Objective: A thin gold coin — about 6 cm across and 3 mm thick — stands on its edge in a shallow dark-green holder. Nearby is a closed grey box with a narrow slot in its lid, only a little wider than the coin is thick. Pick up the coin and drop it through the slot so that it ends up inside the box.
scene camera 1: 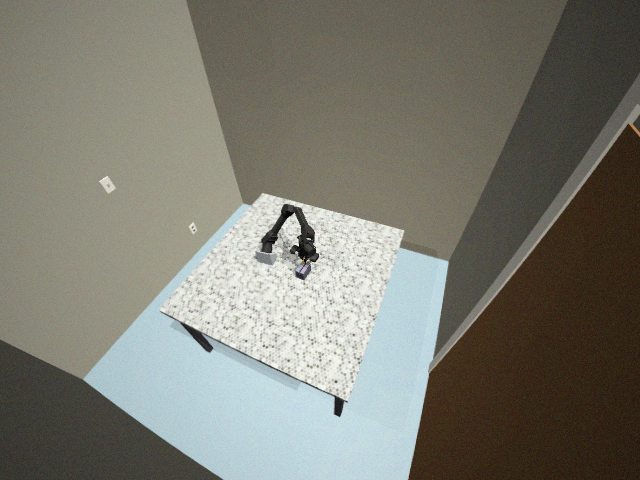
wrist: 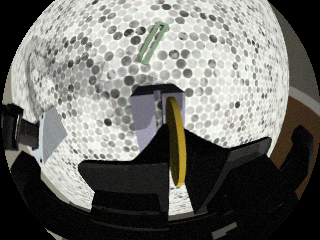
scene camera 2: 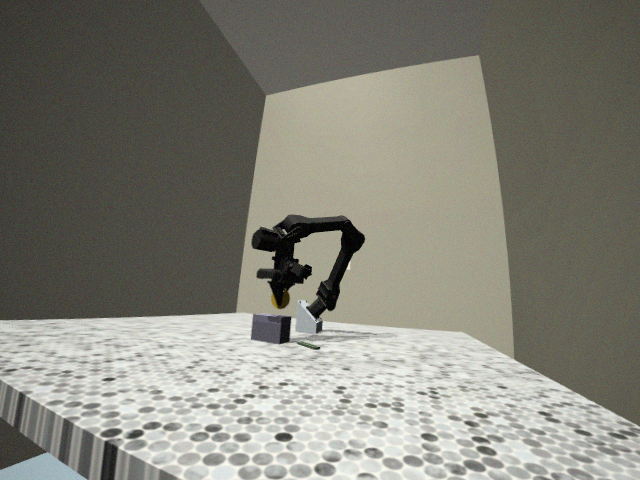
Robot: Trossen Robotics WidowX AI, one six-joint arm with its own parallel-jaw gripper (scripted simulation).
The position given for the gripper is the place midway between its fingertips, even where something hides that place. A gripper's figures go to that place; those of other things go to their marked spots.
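Distances from the lens: the gripper (wrist: 168, 128) is 10 cm from the lens, and a coin (wrist: 173, 118) is 6 cm from the lens.
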